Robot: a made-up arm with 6 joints.
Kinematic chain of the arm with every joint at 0, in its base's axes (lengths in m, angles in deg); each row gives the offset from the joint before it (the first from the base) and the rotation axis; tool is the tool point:
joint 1: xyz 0 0 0.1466 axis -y
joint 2: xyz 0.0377 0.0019 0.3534 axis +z
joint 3: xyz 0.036 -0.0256 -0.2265 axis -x
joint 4: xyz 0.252 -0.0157 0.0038 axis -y
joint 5: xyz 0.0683 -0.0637 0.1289 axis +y
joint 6: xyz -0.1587 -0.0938 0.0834 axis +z
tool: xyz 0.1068 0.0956 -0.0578
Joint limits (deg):
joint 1: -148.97..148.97
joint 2: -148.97..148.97
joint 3: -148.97..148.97
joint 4: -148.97..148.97
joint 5: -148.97..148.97
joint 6: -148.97..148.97
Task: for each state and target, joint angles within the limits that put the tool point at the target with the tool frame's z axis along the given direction. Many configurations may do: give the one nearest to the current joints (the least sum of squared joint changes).
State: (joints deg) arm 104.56 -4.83 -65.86 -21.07 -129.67 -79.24
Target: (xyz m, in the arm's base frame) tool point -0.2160 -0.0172 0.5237 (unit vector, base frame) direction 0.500 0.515 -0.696
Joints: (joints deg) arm 133.16 6.60 -100.36 -14.68 -142.96 -59.55
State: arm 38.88 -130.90 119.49 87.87 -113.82 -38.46
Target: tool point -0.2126 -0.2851 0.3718 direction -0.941 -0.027 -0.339
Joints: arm 46.33 -137.24 127.22 102.33 -120.12 -89.58
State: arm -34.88 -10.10 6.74 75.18 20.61 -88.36
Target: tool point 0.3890 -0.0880 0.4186 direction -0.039 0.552 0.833
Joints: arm -24.39 11.20 39.64 50.69 35.32 -78.25
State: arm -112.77 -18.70 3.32 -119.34 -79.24 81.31
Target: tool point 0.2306 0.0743 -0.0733 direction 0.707 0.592 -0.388
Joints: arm -82.15 31.57 21.32 -123.23 -77.23 77.22
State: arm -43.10 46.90 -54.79 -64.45 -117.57 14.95
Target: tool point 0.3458 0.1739 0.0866 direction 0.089 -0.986 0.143
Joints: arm -20.98 30.41 -79.19 -69.54 -97.67 14.04
